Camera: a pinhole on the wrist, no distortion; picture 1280 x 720 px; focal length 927.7 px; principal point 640.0 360.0 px. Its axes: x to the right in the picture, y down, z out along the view. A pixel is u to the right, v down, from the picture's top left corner.
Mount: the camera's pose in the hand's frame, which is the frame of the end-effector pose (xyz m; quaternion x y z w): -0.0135 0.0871 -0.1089 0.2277 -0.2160 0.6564 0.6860
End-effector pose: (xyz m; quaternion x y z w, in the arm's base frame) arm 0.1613 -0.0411 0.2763 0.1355 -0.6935 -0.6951 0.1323
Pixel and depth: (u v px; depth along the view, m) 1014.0 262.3 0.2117
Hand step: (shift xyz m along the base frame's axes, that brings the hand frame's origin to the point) -0.0537 0.0983 0.0287
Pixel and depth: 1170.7 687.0 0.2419
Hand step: 0.0217 0.1920 0.0576
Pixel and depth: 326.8 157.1 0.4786
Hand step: -0.1431 0.1330 -0.3316
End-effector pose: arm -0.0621 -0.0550 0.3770 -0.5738 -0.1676 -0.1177 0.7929
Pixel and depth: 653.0 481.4 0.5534
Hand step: -0.2104 0.2510 0.2676
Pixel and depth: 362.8 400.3 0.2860
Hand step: -0.0932 0.0190 0.1403
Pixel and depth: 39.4 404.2 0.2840
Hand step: -0.1198 -0.0625 0.1886
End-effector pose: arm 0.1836 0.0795 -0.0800 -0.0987 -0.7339 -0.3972 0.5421
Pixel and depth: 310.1 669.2 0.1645
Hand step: 0.0027 -0.0240 -0.0873
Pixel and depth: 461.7 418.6 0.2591
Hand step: -0.0993 -0.0137 -0.0850
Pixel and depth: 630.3 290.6 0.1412
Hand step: -0.0005 0.0040 -0.0020
